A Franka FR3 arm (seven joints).
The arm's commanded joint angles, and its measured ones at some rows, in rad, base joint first. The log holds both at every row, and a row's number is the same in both.
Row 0, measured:
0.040, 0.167, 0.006, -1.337, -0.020, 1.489, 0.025
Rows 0 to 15, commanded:
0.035, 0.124, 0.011, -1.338, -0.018, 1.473, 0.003
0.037, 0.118, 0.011, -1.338, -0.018, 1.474, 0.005
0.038, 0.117, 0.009, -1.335, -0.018, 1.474, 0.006
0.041, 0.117, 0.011, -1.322, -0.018, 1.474, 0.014
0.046, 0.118, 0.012, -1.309, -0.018, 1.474, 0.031
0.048, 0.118, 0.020, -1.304, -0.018, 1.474, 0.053
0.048, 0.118, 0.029, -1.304, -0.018, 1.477, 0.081
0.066, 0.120, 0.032, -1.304, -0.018, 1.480, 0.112
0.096, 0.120, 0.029, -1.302, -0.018, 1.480, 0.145
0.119, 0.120, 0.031, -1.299, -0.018, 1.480, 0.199
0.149, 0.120, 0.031, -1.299, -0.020, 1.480, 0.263
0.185, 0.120, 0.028, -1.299, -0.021, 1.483, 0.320
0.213, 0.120, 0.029, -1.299, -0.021, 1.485, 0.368
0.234, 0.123, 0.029, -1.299, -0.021, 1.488, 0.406
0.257, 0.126, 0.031, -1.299, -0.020, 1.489, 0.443
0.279, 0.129, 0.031, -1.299, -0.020, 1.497, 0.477
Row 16, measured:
0.227, 0.120, 0.034, -1.308, -0.020, 1.489, 0.372
